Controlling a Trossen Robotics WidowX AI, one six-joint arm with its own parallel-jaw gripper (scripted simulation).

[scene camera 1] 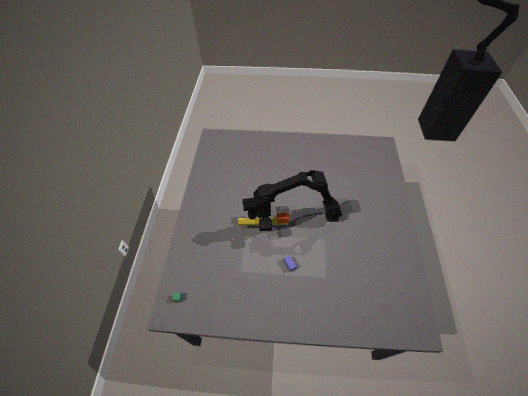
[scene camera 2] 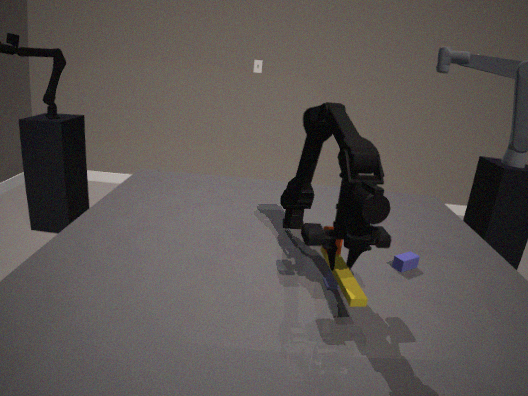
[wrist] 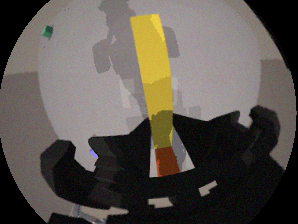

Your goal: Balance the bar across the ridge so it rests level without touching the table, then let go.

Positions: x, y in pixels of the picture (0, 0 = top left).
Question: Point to a bar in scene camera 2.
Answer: At 349, 286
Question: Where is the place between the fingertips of my gripper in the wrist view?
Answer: At 160, 118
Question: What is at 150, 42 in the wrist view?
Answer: A bar.
